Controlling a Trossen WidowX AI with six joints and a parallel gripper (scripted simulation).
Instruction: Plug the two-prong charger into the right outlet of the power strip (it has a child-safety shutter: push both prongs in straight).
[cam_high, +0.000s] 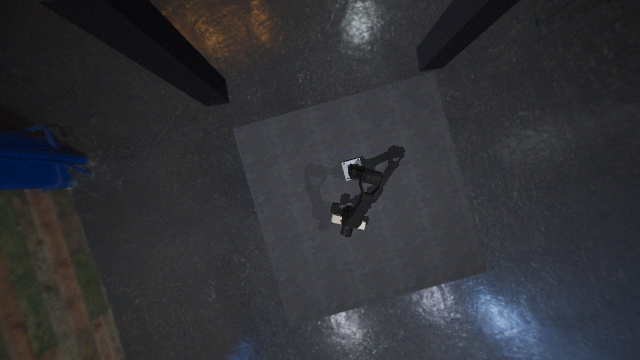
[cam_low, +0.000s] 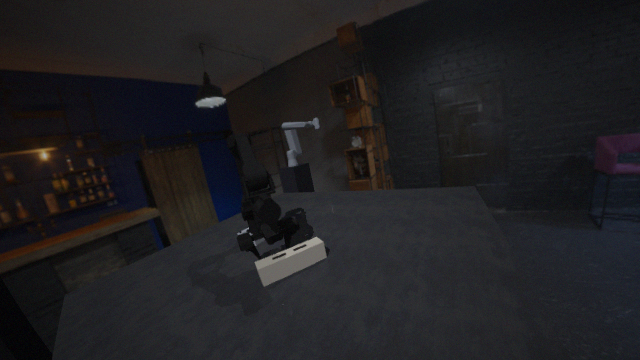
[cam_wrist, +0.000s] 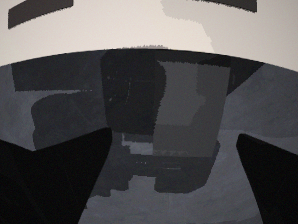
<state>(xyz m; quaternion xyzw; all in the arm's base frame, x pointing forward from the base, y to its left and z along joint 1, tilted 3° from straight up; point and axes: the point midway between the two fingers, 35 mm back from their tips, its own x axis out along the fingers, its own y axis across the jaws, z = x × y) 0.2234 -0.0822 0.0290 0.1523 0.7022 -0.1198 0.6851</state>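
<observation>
The dark charger is 4 cm ahead of my gripper tip, 2 cm to the right of it and 1 cm above it.
</observation>
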